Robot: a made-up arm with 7 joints.
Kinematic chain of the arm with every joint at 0, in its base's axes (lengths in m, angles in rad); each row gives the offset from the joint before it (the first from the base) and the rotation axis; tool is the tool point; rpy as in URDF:
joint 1: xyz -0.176 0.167 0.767 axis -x
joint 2: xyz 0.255 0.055 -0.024 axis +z
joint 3: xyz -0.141 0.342 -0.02 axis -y
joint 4: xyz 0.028 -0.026 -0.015 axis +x
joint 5: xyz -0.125 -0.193 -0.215 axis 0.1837 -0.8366 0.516
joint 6: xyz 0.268 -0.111 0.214 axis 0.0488 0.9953 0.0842
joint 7: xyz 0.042 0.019 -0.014 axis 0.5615 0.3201 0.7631
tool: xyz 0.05 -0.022 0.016 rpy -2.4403 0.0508 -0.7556
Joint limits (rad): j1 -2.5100..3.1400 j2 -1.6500..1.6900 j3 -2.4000..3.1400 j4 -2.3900..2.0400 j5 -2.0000..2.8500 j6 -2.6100..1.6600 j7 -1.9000..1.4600
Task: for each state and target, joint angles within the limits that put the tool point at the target. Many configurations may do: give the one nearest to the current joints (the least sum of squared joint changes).
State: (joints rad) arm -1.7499 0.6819 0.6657 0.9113 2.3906 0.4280 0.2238
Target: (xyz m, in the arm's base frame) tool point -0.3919 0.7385 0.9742
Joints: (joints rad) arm -1.7829 0.6237 0.2995 1.4089 2.8321 0.3106 0.2452
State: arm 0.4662 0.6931 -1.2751 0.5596 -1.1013 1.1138 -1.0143
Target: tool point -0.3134 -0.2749 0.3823
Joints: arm 0.3036 1.0155 -0.9034 0.7229 -1.2356 1.0091 -1.0282
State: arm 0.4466 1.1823 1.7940 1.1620 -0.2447 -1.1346 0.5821
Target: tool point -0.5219 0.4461 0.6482
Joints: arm 0.7749 1.6900 1.2302 1.8882 -0.7403 -1.0466 0.5874
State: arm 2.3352 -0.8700 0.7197 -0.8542 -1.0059 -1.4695 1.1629
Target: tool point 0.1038 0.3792 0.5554
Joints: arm 2.1882 -0.8740 0.4193 -1.0183 -0.7626 -1.4696 1.1671
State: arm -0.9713 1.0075 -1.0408 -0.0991 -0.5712 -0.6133 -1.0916
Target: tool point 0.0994 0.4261 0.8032
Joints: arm -1.0892 1.1432 -1.2477 -0.5850 -0.2649 -0.5837 -1.0420
